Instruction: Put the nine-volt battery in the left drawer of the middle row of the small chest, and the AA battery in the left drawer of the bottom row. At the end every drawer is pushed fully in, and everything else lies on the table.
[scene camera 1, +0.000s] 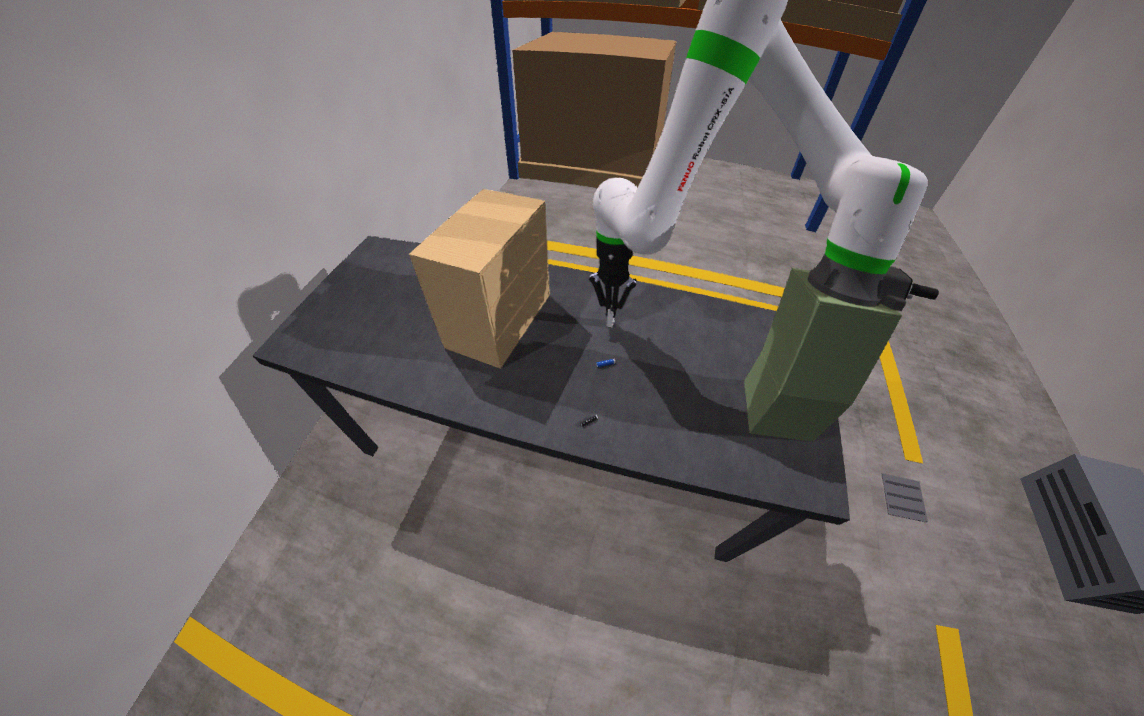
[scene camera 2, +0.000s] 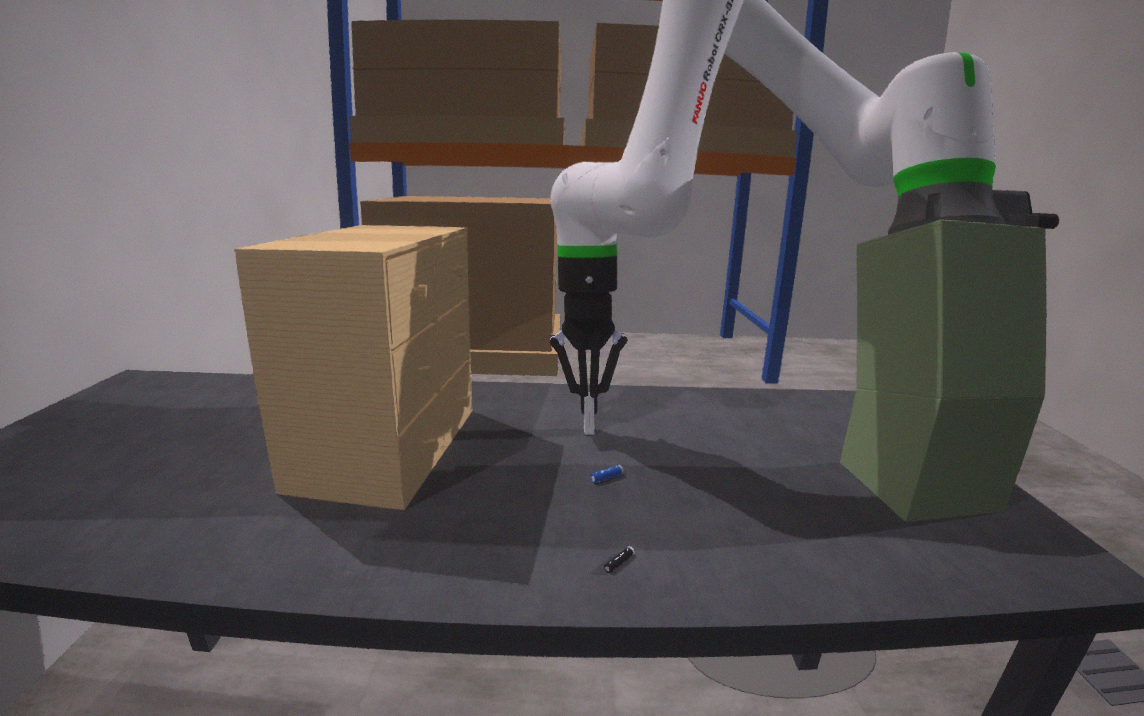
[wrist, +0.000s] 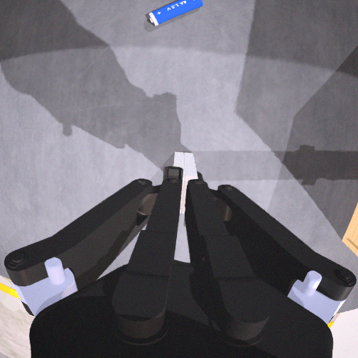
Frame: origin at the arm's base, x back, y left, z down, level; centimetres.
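Where they show: gripper, between the fingertips: (scene camera 1: 610, 324) (scene camera 2: 589, 431); arm's base, origin of its link: (scene camera 1: 843, 289) (scene camera 2: 944, 236).
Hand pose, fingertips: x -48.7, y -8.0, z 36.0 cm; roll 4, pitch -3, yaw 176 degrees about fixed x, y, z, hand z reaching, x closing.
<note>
Things, the pixels of their top centre, and the offset from my fingertips. Level surfaces: height alone.
- blue AA battery, centre of its top: (scene camera 2: 607, 469) (scene camera 1: 606, 361) dx +2.7, dy +14.7, dz -1.3 cm
- small wooden chest, centre of its top: (scene camera 2: 369, 235) (scene camera 1: 481, 224) dx -31.7, dy +8.9, dz -32.6 cm
- thin black battery, centre of its top: (scene camera 2: 619, 555) (scene camera 1: 589, 419) dx +3.7, dy +32.8, dz -0.9 cm
- dark table, height of its surface: dz +0.1 cm
My gripper (scene camera 1: 609, 320) (scene camera 2: 588, 426) (wrist: 182, 166) is shut with its pale fingertips together and nothing between them, pointing down low over the table. The nine-volt battery does not show in any view. The blue AA battery (scene camera 1: 605, 363) (scene camera 2: 607, 474) (wrist: 177, 11) lies on the table, nearer the scene cameras than the gripper. The small wooden chest (scene camera 1: 459, 312) (scene camera 2: 324, 363) (wrist: 351, 232) stands left of the gripper in the scene views. Its drawer fronts face the gripper side and show at a steep angle; none stands clearly out. How fully each is pushed in is hard to tell.
A thin black battery (scene camera 1: 589, 420) (scene camera 2: 619, 558) lies near the front edge of the dark table (scene camera 1: 362, 337) (scene camera 2: 717, 582). The green pedestal (scene camera 1: 831, 363) (scene camera 2: 987, 337) carries the arm on the right. A blue-posted rack (scene camera 1: 506, 101) (scene camera 2: 341, 126) with boxes stands behind the table.
</note>
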